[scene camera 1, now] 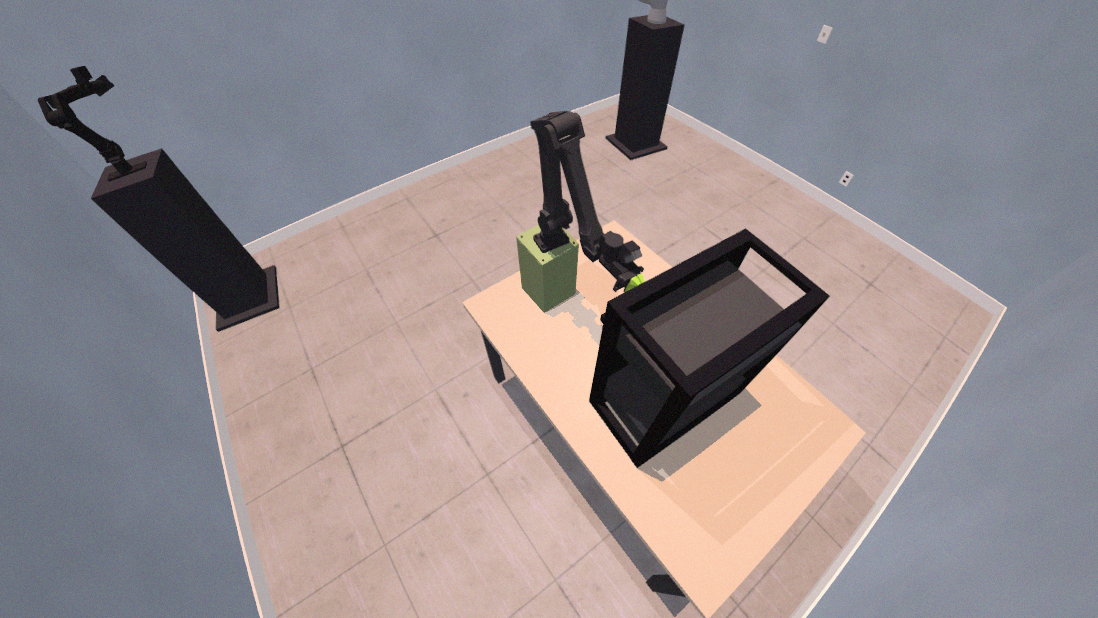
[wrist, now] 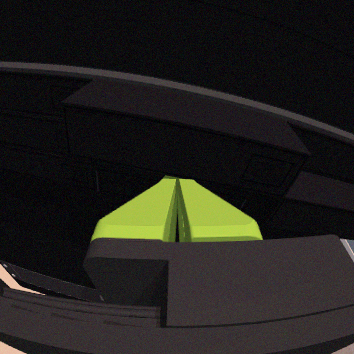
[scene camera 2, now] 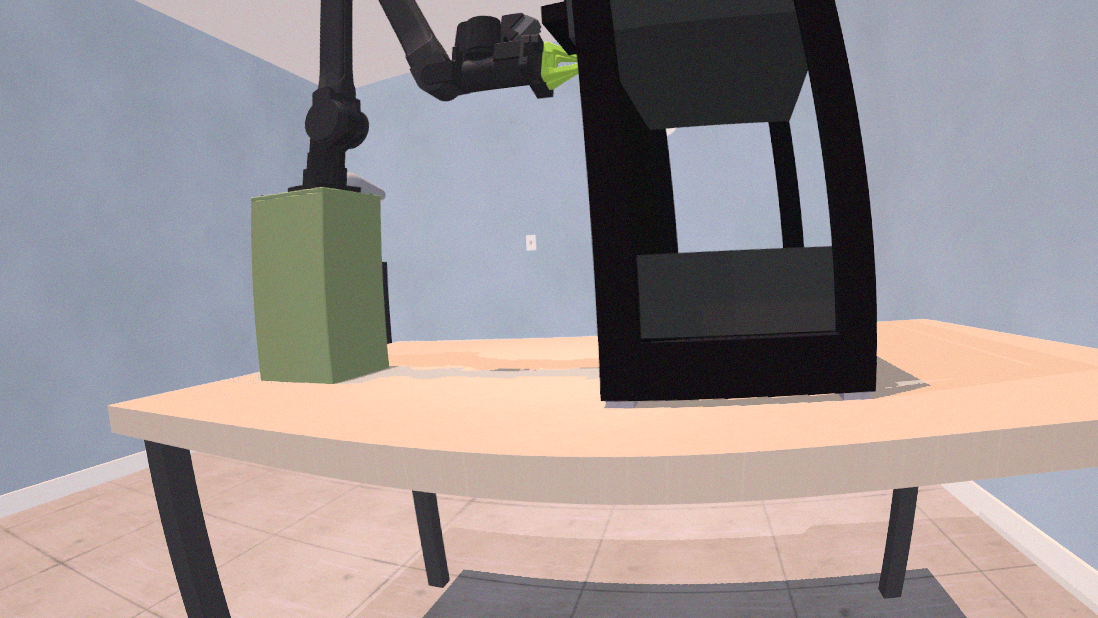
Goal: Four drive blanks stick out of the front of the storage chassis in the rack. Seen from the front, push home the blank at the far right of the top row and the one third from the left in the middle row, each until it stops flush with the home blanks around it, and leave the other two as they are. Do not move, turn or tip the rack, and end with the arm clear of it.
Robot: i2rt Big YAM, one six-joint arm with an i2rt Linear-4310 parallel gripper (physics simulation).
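Note:
Scene camera 1 gives me a black rack (scene camera 1: 673, 350). Looking through scene camera 2, I see the rack again (scene camera 2: 792, 321), and my gripper (scene camera 2: 593, 61) is in that picture with it. In the wrist view, too, my gripper (wrist: 176, 175) shows, and so does the rack (wrist: 247, 106).

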